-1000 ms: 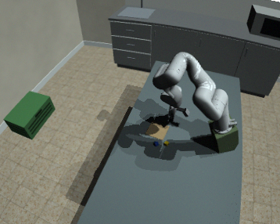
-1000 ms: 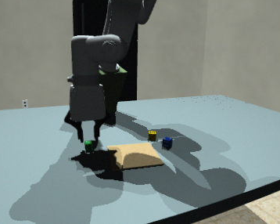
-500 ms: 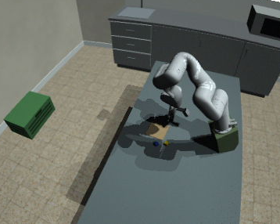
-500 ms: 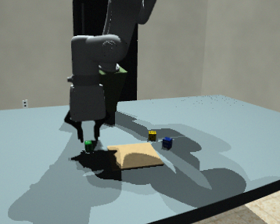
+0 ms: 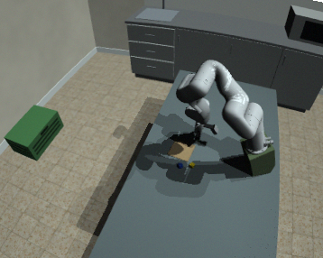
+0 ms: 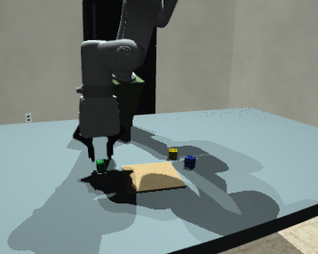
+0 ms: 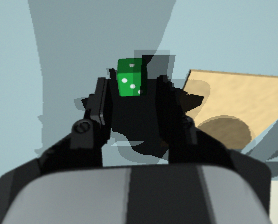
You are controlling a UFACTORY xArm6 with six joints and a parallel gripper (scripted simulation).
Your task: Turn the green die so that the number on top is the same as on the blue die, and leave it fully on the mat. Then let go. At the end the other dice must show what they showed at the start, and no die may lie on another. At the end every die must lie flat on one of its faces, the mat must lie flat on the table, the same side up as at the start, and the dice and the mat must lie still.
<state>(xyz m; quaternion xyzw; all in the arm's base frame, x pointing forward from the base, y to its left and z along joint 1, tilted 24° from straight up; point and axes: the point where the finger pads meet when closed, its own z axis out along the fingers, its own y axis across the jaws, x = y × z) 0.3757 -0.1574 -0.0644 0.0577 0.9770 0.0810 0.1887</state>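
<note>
My hand is 40 mm above the green die. The rest, counted from my hand: yellow die 220 mm to the left, 40 mm below, 10 mm ahead; then tan mat 110 mm to the left, 90 mm ahead, 50 mm below; then blue die 240 mm to the left, 80 mm ahead, 40 mm below.
</note>
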